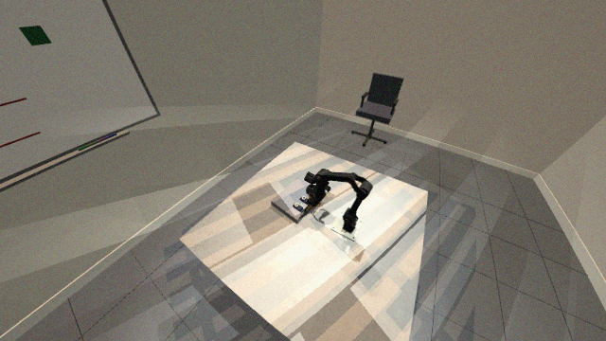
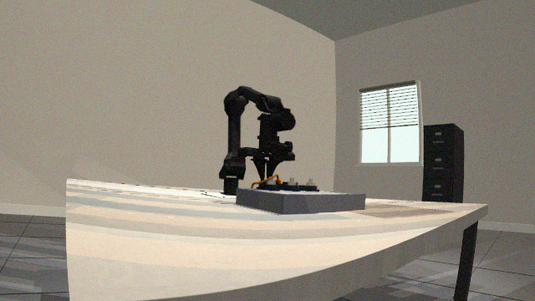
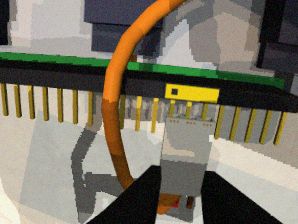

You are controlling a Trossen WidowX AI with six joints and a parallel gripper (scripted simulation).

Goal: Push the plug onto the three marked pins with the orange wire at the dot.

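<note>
Now: gripper tip 4 cm short of the yellow band. Round my gripper tip: grey holder (19 cm ahead, 5 cm below, 3 cm to the left); then dark servo (9 cm ahead, 3 cm to the left, 2 cm below).
</note>
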